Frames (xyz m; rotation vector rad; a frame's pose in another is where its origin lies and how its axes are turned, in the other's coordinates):
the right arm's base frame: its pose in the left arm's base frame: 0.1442 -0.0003 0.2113 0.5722 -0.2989 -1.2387
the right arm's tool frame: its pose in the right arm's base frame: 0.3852 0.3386 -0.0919 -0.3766 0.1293 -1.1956
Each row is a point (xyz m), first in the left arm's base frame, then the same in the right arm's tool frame.
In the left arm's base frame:
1: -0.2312 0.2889 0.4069
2: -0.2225 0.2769 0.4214
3: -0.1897 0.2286 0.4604
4: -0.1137 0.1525 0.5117
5: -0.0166 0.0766 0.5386
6: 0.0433 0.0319 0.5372
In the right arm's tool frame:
1: 0.1787 -0.9780 0.0123
2: 0.1728 -0.9665 0.0285
3: 0.1597 -0.9180 0.0775
4: 0.1274 -0.8224 0.1409
5: 0.0921 -0.7074 0.1788
6: 0.0776 -0.6344 0.1857

